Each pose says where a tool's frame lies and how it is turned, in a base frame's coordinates. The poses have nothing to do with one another.
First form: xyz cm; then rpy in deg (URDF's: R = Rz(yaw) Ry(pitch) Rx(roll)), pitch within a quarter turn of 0, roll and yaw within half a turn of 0.
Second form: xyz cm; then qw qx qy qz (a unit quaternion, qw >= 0). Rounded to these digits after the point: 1 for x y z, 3 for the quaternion.
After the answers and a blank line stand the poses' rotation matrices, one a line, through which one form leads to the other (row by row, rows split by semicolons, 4 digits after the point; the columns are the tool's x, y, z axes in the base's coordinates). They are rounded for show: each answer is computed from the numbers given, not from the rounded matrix.
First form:
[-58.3, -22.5, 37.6, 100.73, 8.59, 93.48]
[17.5, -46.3, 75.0, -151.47, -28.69, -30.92]
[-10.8, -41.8, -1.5, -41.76, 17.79, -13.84]
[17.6, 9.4, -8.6, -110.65, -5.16, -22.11]
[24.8, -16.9, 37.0, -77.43, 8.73, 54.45]
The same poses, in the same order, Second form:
[-58.3, -22.5, 37.6, 0.478, 0.492, 0.592, 0.424]
[17.5, -46.3, 75.0, 0.166, -0.921, 0.191, -0.295]
[-10.8, -41.8, -1.5, 0.923, -0.332, 0.186, -0.057]
[17.6, 9.4, -8.6, 0.551, -0.811, 0.132, -0.145]
[24.8, -16.9, 37.0, 0.670, -0.582, -0.232, 0.398]

-0.0600 0.1769 0.9824; 0.9870 0.1578 0.0319; -0.1494 0.9715 -0.1841
0.7526 -0.2547 0.6073; -0.4508 -0.8715 0.1930; 0.4801 -0.4190 -0.7707
0.9245 -0.0191 0.3806; -0.2278 0.7730 0.5922; -0.3055 -0.6342 0.7103
0.9227 -0.0548 0.3816; -0.3749 -0.3584 0.8550; 0.0899 -0.9320 -0.3512
0.5747 -0.2632 -0.7749; 0.8042 0.0060 0.5944; -0.1518 -0.9647 0.2151

